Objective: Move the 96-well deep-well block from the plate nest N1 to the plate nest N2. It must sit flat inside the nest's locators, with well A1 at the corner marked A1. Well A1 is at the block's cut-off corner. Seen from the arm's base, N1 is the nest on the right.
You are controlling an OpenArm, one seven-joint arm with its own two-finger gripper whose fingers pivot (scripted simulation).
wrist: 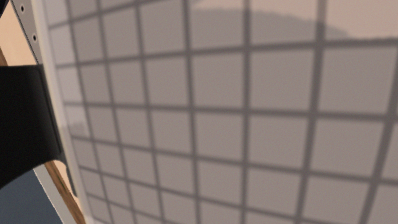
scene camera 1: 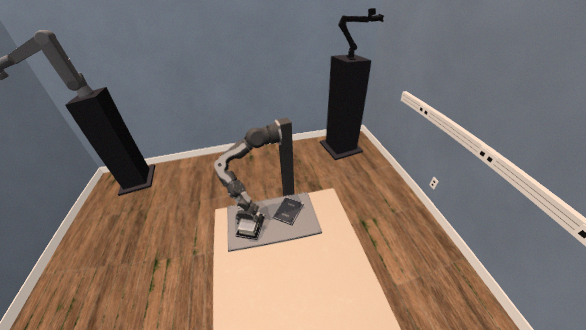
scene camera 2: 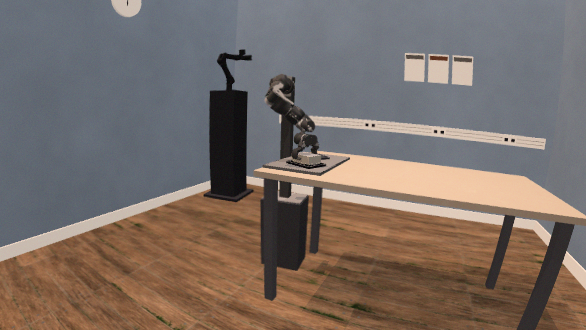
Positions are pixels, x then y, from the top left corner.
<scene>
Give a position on a 96-well deep-well block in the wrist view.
154,111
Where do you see an arm post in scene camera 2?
At 286,148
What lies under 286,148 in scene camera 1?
An arm post.
</scene>
